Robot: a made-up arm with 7 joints.
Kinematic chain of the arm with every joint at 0, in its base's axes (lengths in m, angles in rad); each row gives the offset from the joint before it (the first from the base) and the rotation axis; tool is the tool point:
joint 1: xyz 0 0.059 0 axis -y
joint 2: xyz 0 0.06 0 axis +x
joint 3: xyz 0 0 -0.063 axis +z
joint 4: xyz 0 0 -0.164 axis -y
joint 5: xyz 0 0 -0.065 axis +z
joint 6: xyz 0 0 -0.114 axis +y
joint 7: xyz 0 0 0 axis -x
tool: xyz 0 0 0
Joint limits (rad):
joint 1: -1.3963..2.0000
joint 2: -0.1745..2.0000
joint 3: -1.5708..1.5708
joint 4: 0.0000..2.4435
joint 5: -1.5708..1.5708
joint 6: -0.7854..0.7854
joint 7: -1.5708..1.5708
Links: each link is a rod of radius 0.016 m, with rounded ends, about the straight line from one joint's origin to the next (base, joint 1, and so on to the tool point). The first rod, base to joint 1, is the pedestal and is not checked.
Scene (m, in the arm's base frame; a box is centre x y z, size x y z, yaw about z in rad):
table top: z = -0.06
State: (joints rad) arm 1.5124 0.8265 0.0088 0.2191 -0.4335 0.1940 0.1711
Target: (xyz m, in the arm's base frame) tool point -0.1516 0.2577 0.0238
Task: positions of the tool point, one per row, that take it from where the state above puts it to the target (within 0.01 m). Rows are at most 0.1 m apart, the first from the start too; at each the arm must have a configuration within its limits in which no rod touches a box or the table.
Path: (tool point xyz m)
1: 0.2190 0.4354 0.0854
2: 0.1420 0.4442 0.1295
3: 0.0539 0.4365 0.1487
4: -0.0313 0.4105 0.1414
5: -0.0998 0.3680 0.1118
6: -0.1414 0.3143 0.0687
7: -0.1516 0.2577 0.0238

